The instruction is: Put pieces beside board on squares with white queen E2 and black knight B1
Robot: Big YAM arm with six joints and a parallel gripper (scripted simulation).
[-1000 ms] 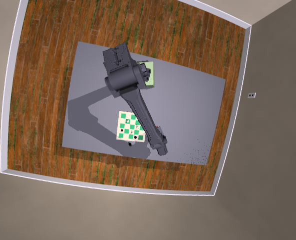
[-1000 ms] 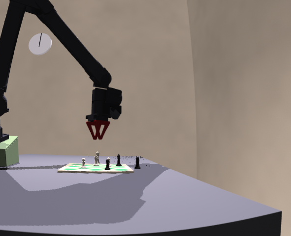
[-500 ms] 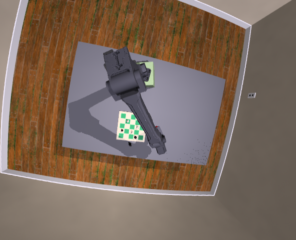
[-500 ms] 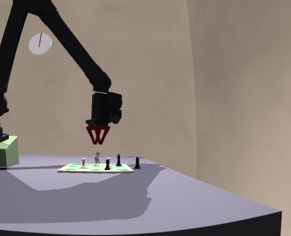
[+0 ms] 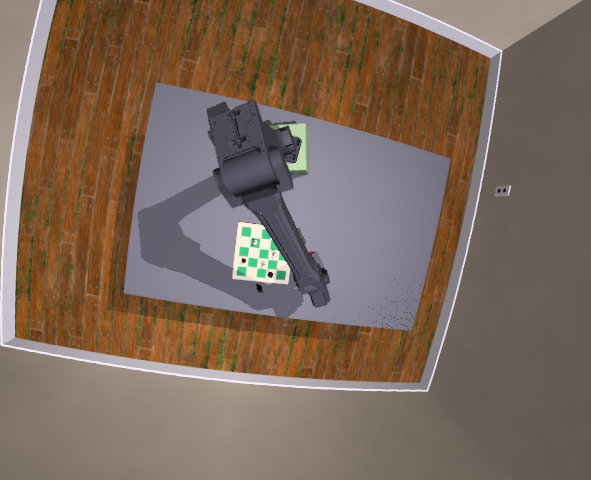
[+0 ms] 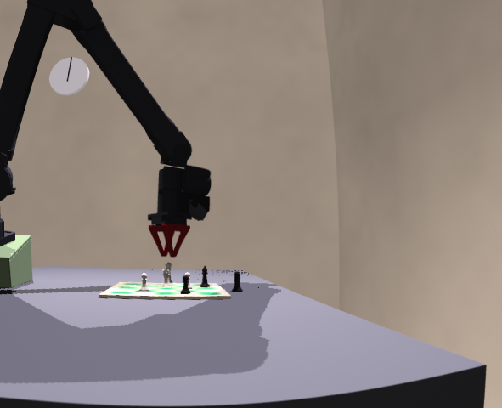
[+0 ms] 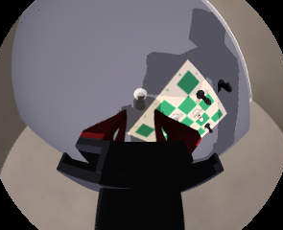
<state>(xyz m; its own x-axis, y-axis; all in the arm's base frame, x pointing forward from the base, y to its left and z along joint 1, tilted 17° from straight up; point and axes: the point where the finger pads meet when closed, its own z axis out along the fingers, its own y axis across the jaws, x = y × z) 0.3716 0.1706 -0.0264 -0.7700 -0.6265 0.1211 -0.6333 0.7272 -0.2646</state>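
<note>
Now: hand 2 cm short of the green-and-cream chessboard, 14 cm to the left of it and 7 cm above it.
</note>
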